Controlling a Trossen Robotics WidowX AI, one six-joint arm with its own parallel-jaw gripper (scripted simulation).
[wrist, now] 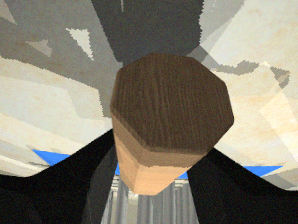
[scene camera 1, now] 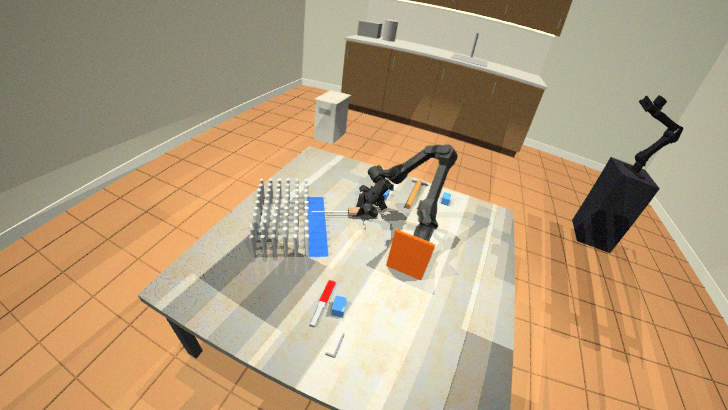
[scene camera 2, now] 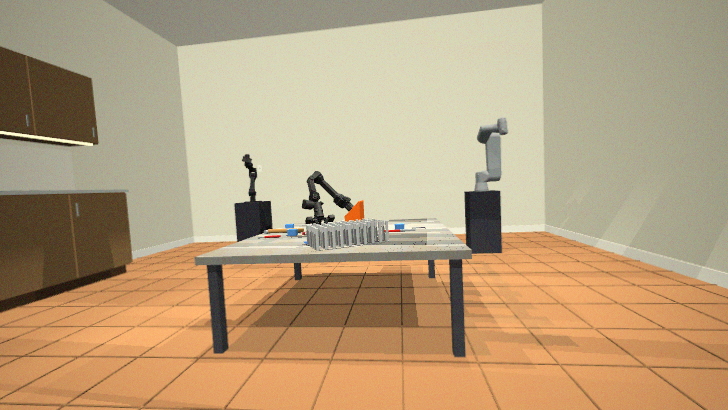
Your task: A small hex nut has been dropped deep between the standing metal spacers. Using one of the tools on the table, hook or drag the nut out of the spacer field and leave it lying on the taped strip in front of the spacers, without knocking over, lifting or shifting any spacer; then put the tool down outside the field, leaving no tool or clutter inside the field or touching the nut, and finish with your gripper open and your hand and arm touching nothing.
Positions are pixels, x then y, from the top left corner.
Labels:
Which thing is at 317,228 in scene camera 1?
A blue taped strip.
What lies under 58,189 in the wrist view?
My gripper.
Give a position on an awl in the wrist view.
167,111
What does my gripper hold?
An awl.

